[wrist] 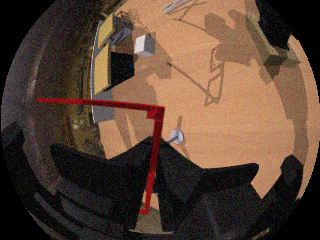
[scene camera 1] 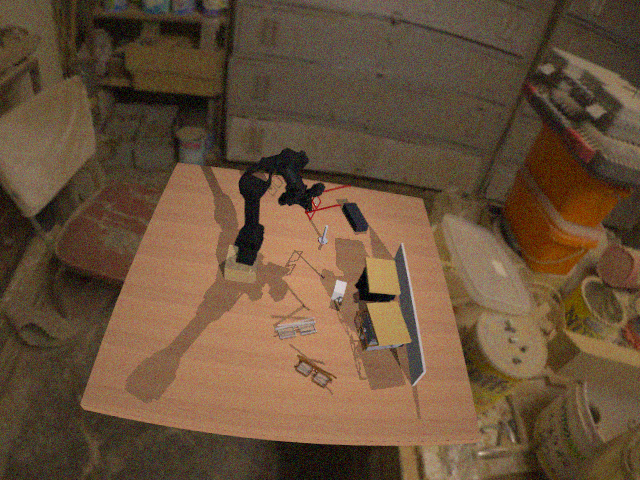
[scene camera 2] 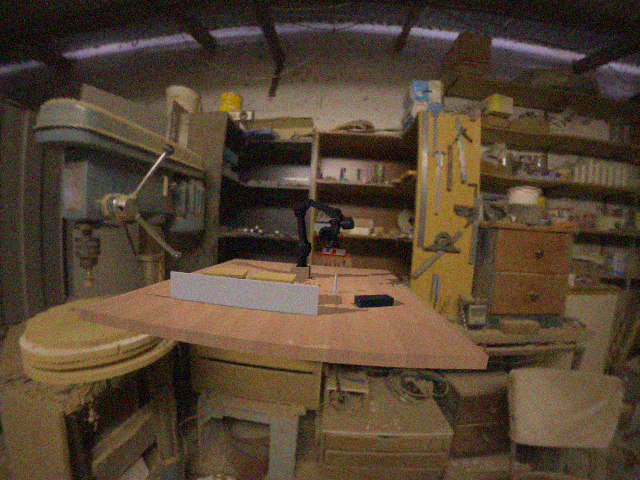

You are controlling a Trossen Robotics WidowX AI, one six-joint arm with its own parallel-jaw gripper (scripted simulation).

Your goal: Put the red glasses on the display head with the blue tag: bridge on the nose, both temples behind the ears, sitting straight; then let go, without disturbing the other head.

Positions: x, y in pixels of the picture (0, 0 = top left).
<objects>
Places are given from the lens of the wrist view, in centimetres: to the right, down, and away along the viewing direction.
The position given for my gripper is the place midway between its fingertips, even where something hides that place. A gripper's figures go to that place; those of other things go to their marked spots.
my gripper [wrist: 154, 141]: 0, 2, 10
upright board [wrist: 107, 95]: -24, -12, 44
display head [wrist: 111, 68]: -15, -16, 29
The marked spots on the upright board and the display head are 18 cm apart.
</objects>
